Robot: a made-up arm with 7 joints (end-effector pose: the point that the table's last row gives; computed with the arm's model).
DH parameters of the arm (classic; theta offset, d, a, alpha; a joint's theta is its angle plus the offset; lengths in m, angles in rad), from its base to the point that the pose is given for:
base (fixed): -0.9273 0 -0.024 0
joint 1: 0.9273 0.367 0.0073 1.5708
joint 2: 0 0.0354 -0.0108 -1.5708
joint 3: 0 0.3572 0.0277 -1.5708
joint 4: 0 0.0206 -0.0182 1.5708
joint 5: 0 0.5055 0.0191 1.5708
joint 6: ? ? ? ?
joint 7: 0 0.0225 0.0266 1.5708
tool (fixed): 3.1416 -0.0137 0 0
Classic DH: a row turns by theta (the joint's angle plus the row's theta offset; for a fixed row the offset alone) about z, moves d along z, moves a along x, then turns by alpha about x.
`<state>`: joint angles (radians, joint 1 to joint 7).
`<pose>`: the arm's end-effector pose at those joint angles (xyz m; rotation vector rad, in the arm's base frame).
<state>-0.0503 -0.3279 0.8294 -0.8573 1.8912 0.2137 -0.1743</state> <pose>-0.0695 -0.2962 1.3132 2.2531 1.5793 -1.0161</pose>
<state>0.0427 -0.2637 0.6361 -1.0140 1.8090 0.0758 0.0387</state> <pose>-0.2358 -0.2674 1.2637 2.3841 1.1475 -1.0278</pose>
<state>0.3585 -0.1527 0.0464 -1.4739 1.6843 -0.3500 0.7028</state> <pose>-0.5434 -0.1044 0.9828 2.6494 -0.0009 -1.2734</pose>
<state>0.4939 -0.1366 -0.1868 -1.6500 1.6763 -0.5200 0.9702</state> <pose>-0.5785 -0.0234 0.8554 2.7340 -0.3895 -1.4372</pose>
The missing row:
joint 6: 1.5708 0.1078 0.1591 1.5708
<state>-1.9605 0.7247 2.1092 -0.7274 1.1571 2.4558 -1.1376</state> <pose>-0.0531 0.3324 0.9874 -1.1819 -0.8436 0.0477</pose>
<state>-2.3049 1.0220 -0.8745 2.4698 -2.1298 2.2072 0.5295</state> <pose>-0.2275 0.0229 0.7102 0.7200 2.3632 -0.3118</pose>
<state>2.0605 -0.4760 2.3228 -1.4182 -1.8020 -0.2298 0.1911</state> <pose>0.1641 0.7502 0.4214 -0.0062 -0.8036 -1.5942</pose>
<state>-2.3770 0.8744 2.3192 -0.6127 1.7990 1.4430 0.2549</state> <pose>0.3248 0.4709 1.0783 -1.2326 -1.0813 2.2837</pose>
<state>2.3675 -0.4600 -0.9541 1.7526 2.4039 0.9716 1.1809</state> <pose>0.0474 0.6508 0.2880 -2.3298 -0.4376 -1.9597</pose>
